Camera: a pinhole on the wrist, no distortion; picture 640 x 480 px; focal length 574.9 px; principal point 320.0 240.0 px. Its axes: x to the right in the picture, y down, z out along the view. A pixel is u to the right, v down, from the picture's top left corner.
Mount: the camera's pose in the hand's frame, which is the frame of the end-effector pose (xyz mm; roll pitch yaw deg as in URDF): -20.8 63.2 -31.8 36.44 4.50 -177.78
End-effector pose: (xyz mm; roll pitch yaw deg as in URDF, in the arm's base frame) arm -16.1 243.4 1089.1 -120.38 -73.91 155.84
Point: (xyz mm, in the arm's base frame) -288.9 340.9 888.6
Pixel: 442 166
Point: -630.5 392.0 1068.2
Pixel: 96 175
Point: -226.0 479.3 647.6
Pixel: outside the picture
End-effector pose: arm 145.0 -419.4 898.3 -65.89 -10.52 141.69
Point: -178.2 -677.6 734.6
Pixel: 154 212
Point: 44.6 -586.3 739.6
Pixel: 361 139
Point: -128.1 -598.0 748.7
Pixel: 97 188
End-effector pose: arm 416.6 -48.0 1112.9 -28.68 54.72 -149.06
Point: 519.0 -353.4 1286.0
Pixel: 403 373
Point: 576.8 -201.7 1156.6
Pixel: 431 109
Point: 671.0 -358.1 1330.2
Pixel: 549 204
